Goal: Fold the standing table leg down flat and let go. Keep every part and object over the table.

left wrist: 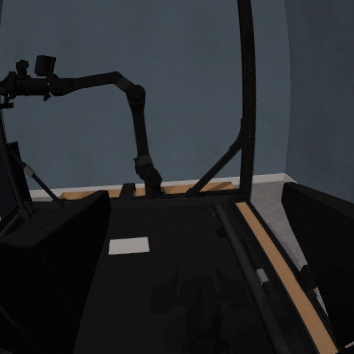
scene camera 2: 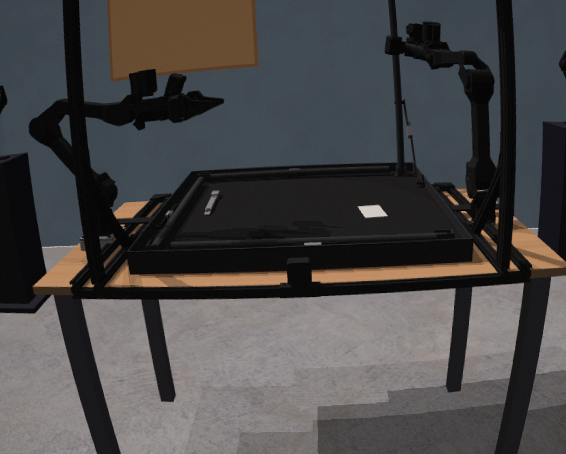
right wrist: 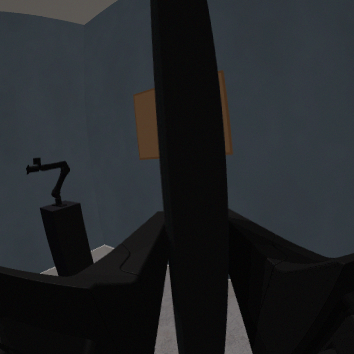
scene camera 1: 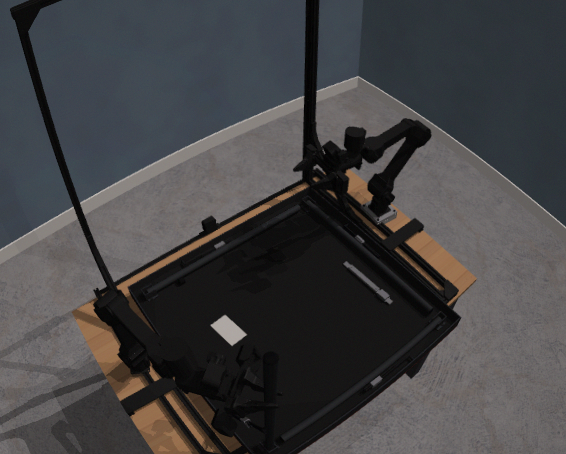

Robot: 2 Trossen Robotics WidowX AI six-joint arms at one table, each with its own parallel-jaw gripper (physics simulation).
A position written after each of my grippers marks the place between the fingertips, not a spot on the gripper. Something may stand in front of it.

I see my left gripper point(scene camera 2: 220, 102), my right gripper point(scene camera 2: 390, 42) and a table leg point(right wrist: 190, 134).
My left gripper also shows in the left wrist view point(left wrist: 198, 196) and in scene camera 1 point(scene camera 1: 301, 178). My right gripper shows as well in the right wrist view point(right wrist: 192, 218).
